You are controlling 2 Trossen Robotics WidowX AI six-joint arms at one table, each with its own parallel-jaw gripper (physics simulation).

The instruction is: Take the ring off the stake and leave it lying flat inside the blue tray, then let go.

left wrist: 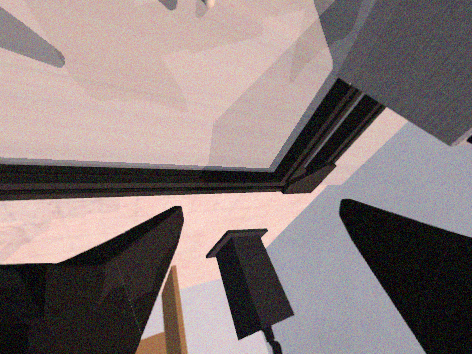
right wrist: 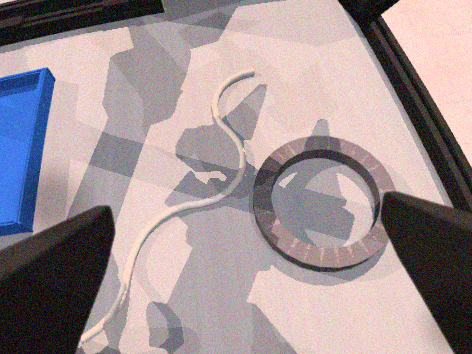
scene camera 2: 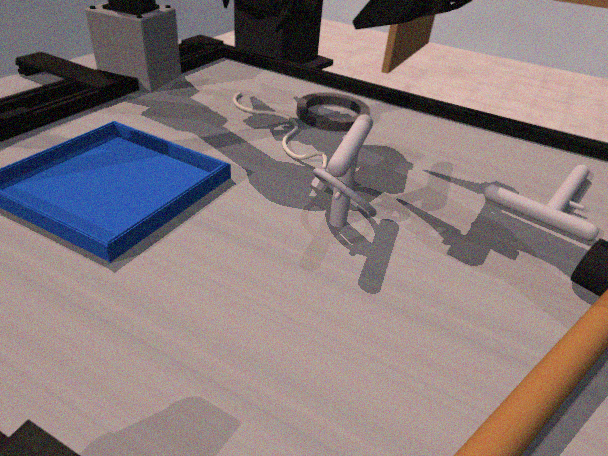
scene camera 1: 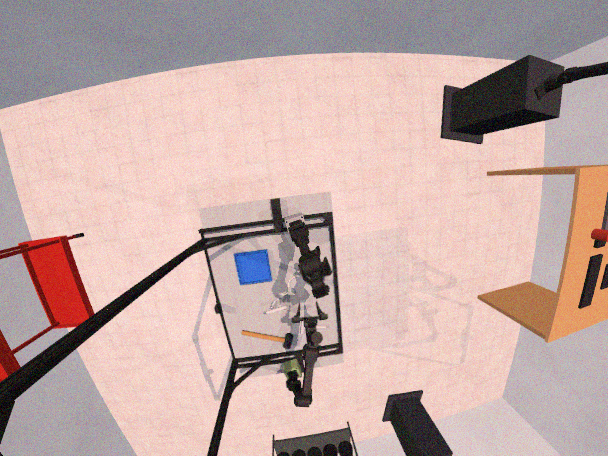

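Seen in the pictures: left gripper, fingertip midpoint: (left wrist: 259, 209) (scene camera 2: 251, 18) (scene camera 1: 321, 251); right gripper, fingertip midpoint: (right wrist: 249, 212) (scene camera 2: 372, 21) (scene camera 1: 307, 302); left arm's base, origin of the base link: (scene camera 2: 131, 8) (scene camera 1: 296, 227); right arm's base, origin of the base link: (scene camera 1: 292, 374).
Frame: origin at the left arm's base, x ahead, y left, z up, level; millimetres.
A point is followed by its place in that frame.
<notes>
A thin grey ring (scene camera 2: 356, 199) @[z -64, x 452, y -291 mm] hangs slanted around a pale stake (scene camera 2: 353, 142) @[z -8, x 437, y -277 mm], which leans on the table. The blue tray (scene camera 1: 253, 267) @[z -106, x 172, y -316 mm] (scene camera 2: 170, 215) @[z -107, x 262, y -344 mm] (right wrist: 15, 150) @[z -107, x 187, y -249 mm] appears empty; in scene camera 2 it is left of the stake. The thin ring does not show in the right wrist view. My left gripper (left wrist: 259, 209) @[z -5, x 172, y 88 mm] is open and empty, facing past the table's edge. My right gripper (scene camera 1: 309, 306) @[z 56, x 403, y -69 mm] (right wrist: 249, 212) @[z 56, x 403, y -69 mm] is open and empty above the table, right of the stake in scene camera 1. In its wrist view, its right fingertip overlaps a thick dark ring (right wrist: 325, 256) @[z -98, x 396, y -8 mm] lying flat on the table.
A pale cord (scene camera 2: 300, 156) @[z -105, x 350, y -158 mm] (right wrist: 137, 245) @[z -107, x 331, y -145 mm] runs from near the stake, beside the thick dark ring (scene camera 2: 306, 112) @[z -98, x 317, y -30 mm]. A second pale T-shaped piece (scene camera 2: 540, 212) @[z -98, x 656, y -172 mm] and an orange-handled hammer (scene camera 1: 262, 335) @[z -87, x 625, y -427 mm] (scene camera 2: 540, 375) @[z -82, x 627, y -436 mm] lie at the right in scene camera 2. Black rails edge the table.
</notes>
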